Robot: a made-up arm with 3 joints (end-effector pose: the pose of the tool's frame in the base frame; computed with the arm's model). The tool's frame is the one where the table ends.
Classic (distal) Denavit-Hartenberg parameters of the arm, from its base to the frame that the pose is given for. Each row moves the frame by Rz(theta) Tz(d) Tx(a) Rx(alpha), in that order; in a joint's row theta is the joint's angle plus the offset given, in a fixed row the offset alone. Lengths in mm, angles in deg.
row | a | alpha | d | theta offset
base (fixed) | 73.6 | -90 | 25.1 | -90
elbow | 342.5 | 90 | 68.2 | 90
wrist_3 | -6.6 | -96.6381 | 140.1 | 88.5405
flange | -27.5 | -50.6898 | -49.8 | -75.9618
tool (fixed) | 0 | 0 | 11.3 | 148.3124
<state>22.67 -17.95 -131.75</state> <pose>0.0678 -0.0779 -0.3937 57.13 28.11 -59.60</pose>
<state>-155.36 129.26 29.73</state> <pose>0.1159 -0.1027 0.3748 110.96 -34.67 -52.37</pose>
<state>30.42 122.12 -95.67</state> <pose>0.0930 -0.0496 -0.3114 67.20 -105.95 1.89</pose>
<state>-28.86 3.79 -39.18</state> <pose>0.0830 -0.3689 -0.2538 0.11 43.22 18.55</pose>
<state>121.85 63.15 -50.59</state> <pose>0.1152 0.2903 0.1002 132.95 -50.19 -7.70</pose>
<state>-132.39 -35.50 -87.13</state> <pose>0.0605 -0.2634 0.3952 -84.69 -3.39 -67.37</pose>
